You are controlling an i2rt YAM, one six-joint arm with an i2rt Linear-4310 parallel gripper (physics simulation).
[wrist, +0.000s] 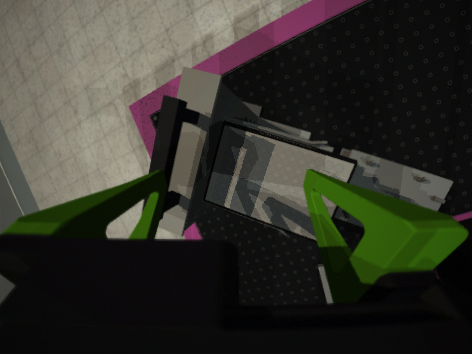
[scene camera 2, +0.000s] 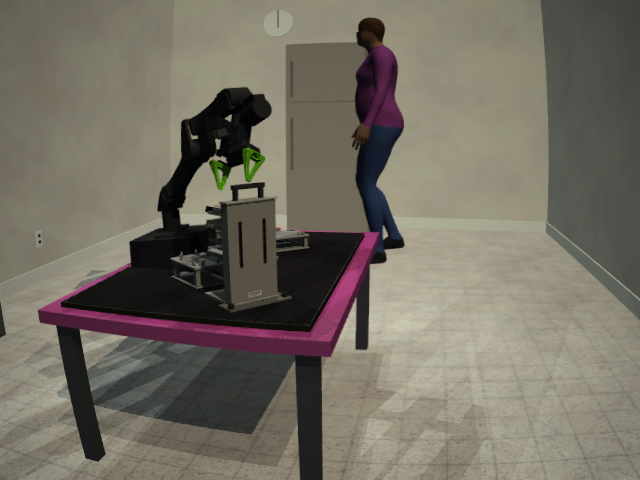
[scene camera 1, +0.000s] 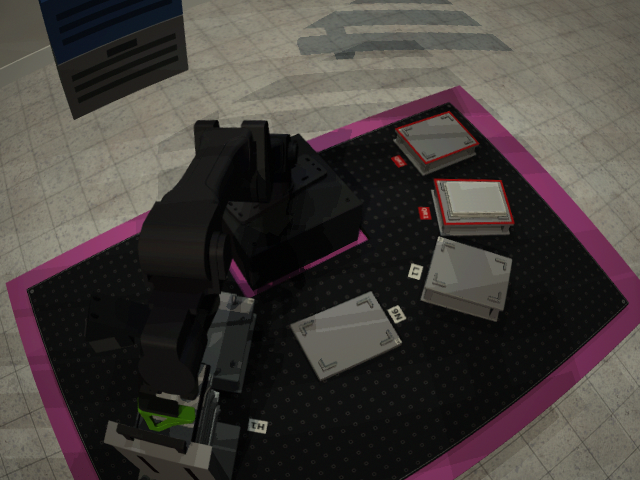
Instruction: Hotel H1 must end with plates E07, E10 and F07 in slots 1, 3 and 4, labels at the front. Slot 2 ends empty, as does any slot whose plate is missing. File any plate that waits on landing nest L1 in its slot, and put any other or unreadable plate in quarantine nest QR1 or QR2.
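Frame: origin at the arm's base, x ahead, y left, z up, level; metres.
Seen in the pictures: gripper, fingertip midpoint: [wrist: 235,177] [scene camera 1: 153,398]; arm's base at its link origin: [scene camera 2: 172,232] [scene camera 1: 275,189].
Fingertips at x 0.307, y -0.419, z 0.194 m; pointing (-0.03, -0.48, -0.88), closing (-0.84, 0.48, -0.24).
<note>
Offsets run from my fingertips to a thing's top centre. "*": to the spot under its first point. Level surfaces: height alone.
Hotel H1 [scene camera 1: 199,459] [scene camera 2: 252,232] [wrist: 200,90] stands upright at a table corner, a dark handle on its top. In the wrist view, a see-through, dark-rimmed plate {dx -0.012, dy +0.024, dz -0.056 m} [wrist: 287,172] lies level in its upper part; I cannot read its label. Lower slots are mostly hidden. My gripper [scene camera 2: 235,184] [wrist: 235,177] is open and empty, above the hotel. A pale plate {dx -0.076, dy +0.758, dz -0.232 m} [scene camera 1: 478,197] lies on quarantine nest QR1 {dx -0.076, dy +0.758, dz -0.241 m} [scene camera 1: 448,228]. Quarantine nest QR2 {dx -0.258, dy +0.832, dz -0.241 m} [scene camera 1: 436,136] and landing nest L1 {dx +0.042, dy +0.613, dz -0.231 m} [scene camera 1: 467,279] show bare tops, with no plate on them.
A low grey nest {dx -0.023, dy +0.361, dz -0.269 m} [scene camera 1: 346,335] labelled N6 lies mid-table. A grey stand with pins {* dx -0.110, dy +0.180, dz -0.227 m} [scene camera 1: 232,341] [wrist: 400,175] stands between the hotel and the black arm base [scene camera 1: 305,227]. A black mat {dz -0.286 m} [scene camera 1: 310,428] covers the pink-edged table. A person [scene camera 2: 379,93] stands behind the table.
</note>
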